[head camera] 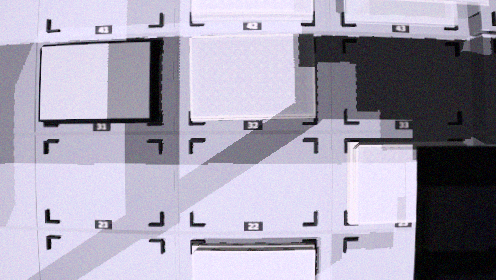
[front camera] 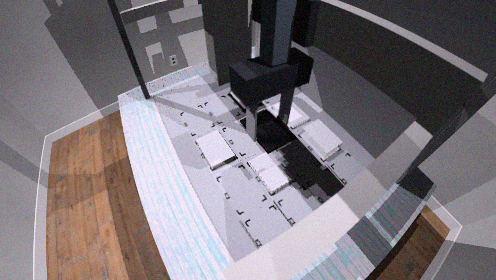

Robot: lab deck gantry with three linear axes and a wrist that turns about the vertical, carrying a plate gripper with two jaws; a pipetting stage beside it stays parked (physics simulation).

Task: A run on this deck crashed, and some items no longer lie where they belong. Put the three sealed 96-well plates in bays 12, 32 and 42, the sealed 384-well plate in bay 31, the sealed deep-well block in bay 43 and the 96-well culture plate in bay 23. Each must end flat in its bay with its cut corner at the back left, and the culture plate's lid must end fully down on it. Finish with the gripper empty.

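Pixels of known places: gripper, fingertip midpoint: (front camera: pixel 267 128); robot's base, link origin: (front camera: pixel 181 114).
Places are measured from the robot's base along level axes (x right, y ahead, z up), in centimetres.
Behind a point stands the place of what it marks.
My gripper (front camera: pixel 269 131) @(x -15.0, y 35.3, z 16.0 cm) is shut on the dark culture-plate lid (front camera: pixel 272 138) @(x -14.0, y 38.8, z 16.5 cm) and holds it raised; in the head view a large dark shape at the right edge looks like this lid. The pale culture plate (front camera: pixel 270 173) @(x -14.0, y 40.2, z 1.4 cm) (head camera: pixel 382 185) @(x -14.9, y 35.9, z 1.4 cm) stands uncovered in bay 23, its right part hidden in the head view. A black-sided plate with a pale top (head camera: pixel 75 82) @(x -25.6, y 4.4, z 1.4 cm) is at bay 31. White plates are at bay 32 (head camera: pixel 242 77) @(x -25.7, y 21.8, z 1.6 cm), bay 42 (front camera: pixel 295 116) @(x -36.0, y 25.8, z 1.4 cm) (head camera: pixel 252 7) @(x -33.0, y 22.8, z 1.4 cm) and bay 43 (front camera: pixel 322 137) @(x -35.5, y 40.0, z 4.2 cm) (head camera: pixel 400 14) @(x -32.3, y 37.9, z 1.9 cm). Another dark-edged plate (front camera: pixel 216 147) @(x -4.7, y 23.2, z 1.4 cm) (head camera: pixel 254 265) @(x -6.9, y 22.9, z 1.4 cm) is in bay 12. Most cut corners are unclear.
The gripper's vertical mast (front camera: pixel 275 32) @(x -13.1, y 37.3, z 42.5 cm) rises above the deck. Pale low walls and dark panels surround the deck. Black corner brackets mark the bays, including 21, 22, 33 and 41. A dark shadow covers bay 33. Dark upright structures stand behind the mast.
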